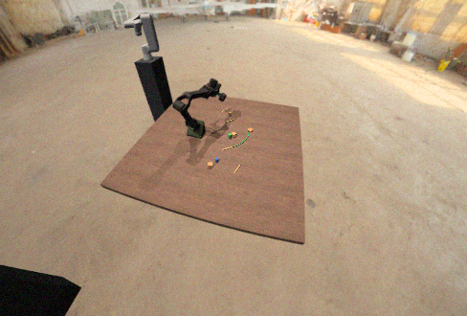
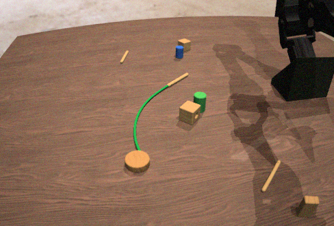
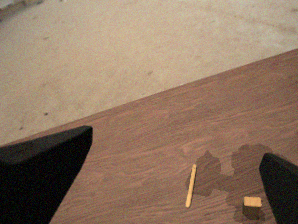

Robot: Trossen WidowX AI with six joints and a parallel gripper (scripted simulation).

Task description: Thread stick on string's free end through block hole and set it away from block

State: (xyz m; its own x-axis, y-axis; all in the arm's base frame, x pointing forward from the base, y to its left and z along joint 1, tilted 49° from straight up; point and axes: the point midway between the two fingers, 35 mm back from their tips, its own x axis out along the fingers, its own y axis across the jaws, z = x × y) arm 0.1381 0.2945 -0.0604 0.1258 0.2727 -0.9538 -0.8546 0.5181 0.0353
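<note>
My gripper tip is 26 cm to the left of the green cylinder, 23 cm above it and 15 cm short of it. Round my gripper tip: blue cylinder (52 cm to the right, 24 cm below, 12 cm ahead); then thin wooden stick (38 cm to the right, 25 cm below, 17 cm ahead); then round wooden button (29 cm ahead, 24 cm below, 14 cm to the right).
</note>
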